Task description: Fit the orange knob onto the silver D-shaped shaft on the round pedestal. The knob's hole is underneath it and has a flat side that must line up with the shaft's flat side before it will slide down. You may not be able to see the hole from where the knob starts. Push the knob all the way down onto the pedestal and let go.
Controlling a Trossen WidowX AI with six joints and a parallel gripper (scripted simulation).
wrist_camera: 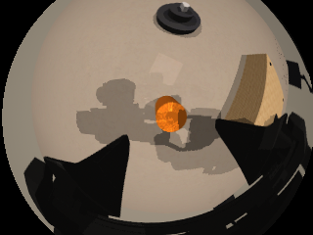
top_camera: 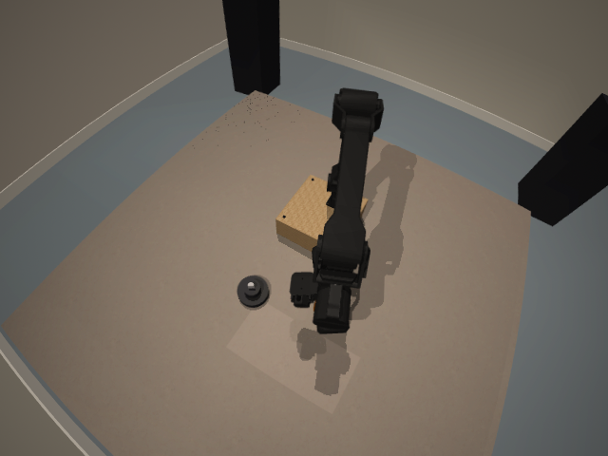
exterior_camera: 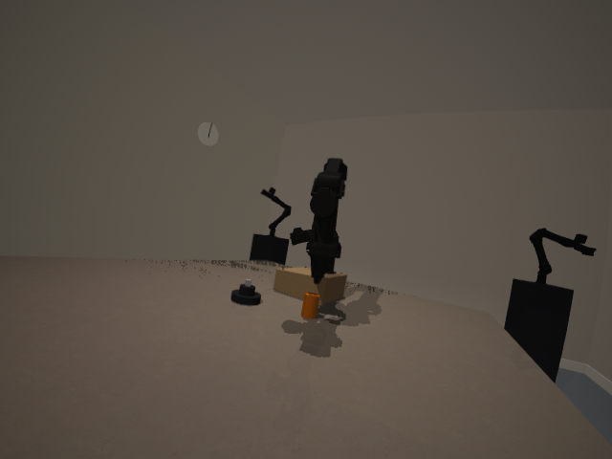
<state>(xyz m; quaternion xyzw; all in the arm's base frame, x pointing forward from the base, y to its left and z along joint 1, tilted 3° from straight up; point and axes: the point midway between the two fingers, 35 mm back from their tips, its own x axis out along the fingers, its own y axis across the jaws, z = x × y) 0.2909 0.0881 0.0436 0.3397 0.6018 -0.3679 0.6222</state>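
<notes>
The orange knob is 50 mm below my gripper tip. From my gripper tip the other things lie so: black round pedestal (40 mm ahead, 180 mm to the right, 70 mm below).
</notes>
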